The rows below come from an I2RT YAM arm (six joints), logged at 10 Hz.
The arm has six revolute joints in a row. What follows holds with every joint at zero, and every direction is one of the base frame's.
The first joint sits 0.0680 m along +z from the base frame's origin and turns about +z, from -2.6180 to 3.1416 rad.
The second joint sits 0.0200 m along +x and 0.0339 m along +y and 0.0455 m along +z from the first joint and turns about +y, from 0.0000 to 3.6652 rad.
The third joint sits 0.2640 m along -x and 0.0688 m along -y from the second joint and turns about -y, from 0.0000 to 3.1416 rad.
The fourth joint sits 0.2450 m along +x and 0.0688 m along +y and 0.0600 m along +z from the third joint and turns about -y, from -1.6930 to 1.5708 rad.
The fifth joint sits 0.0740 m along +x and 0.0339 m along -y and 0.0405 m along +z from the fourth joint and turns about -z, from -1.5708 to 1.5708 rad.
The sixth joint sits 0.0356 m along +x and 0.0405 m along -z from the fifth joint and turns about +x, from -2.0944 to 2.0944 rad.
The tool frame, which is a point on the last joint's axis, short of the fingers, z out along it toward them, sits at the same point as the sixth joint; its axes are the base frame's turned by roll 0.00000, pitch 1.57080 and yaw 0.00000 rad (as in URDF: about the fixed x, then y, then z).
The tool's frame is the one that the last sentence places.
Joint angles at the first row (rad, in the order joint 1, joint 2, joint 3, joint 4, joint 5, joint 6):
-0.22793 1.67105 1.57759 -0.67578 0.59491 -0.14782
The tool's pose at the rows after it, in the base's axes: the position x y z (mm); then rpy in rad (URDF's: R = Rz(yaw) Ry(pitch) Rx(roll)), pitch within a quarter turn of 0, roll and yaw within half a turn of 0:
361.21 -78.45 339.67 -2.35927 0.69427 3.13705
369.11 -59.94 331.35 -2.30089 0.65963 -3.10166
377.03 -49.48 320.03 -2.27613 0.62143 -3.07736
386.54 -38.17 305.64 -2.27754 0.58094 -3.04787
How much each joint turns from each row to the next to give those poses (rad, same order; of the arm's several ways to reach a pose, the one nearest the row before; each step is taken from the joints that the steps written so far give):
0.07478 0.00116 -0.00686 -0.00076 0.08660 0.00077
0.05722 0.02480 -0.00227 -0.00079 0.07020 0.00001
0.03165 0.03281 -0.00040 -0.00149 0.03318 -0.00078
0.03089 0.04042 0.00037 0.00190 0.00343 -0.00306

